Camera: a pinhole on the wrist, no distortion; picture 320 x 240 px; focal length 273.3 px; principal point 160.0 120.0 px. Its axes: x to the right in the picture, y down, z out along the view. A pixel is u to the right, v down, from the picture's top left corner.
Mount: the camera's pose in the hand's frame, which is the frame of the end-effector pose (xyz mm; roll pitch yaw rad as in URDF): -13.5 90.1 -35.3 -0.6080 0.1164 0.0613
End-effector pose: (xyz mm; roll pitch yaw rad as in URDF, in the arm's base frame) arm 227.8 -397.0 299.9 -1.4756 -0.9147 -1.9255
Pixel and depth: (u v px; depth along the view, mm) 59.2 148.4 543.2
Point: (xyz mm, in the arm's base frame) 569.2 -737.8 -89.6
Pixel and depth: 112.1 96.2 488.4
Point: 561.0 -725.8 70.9
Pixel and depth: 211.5 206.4 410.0
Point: 339.4 -835.5 104.9
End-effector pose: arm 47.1 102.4 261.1 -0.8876 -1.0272 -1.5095
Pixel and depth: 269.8 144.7 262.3
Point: 342.7 -28.1 292.9
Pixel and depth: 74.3 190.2 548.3
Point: 644.7 76.9 28.0
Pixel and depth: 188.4 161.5 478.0
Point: 563.5 -12.9 237.9
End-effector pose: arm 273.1 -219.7 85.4 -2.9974 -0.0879 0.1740
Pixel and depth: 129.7 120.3 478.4
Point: 325.0 -522.6 -325.3
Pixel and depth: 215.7 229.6 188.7
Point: 352.4 -459.5 -20.0
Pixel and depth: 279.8 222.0 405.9
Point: 535.2 -606.5 -151.6
